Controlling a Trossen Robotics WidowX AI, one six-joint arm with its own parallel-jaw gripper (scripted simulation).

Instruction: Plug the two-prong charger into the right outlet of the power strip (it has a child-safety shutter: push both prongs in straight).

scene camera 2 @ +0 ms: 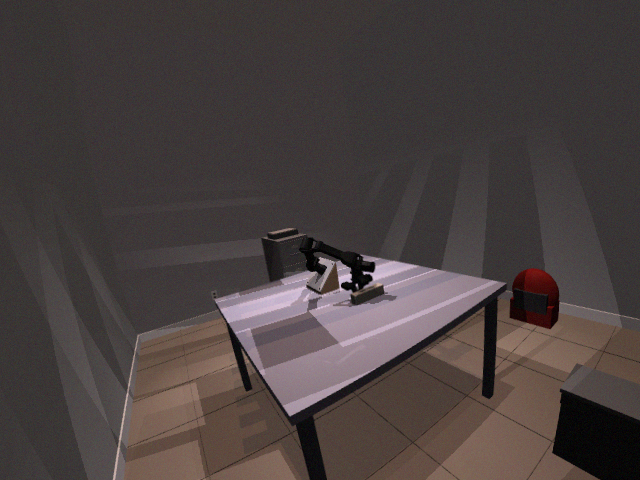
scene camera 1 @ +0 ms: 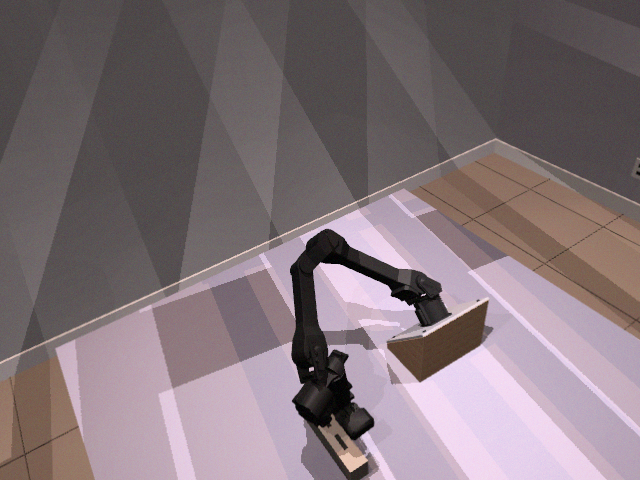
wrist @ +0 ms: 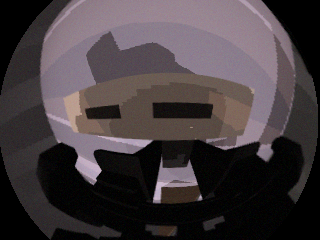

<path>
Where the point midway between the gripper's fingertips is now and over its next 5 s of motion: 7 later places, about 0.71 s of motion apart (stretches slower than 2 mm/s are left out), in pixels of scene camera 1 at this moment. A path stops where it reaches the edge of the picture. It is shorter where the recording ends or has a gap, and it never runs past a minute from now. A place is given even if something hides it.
My gripper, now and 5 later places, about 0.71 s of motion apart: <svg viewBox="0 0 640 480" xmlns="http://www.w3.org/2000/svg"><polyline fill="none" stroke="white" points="343,419 344,418 346,417 352,414 360,409 359,402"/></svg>
</path>
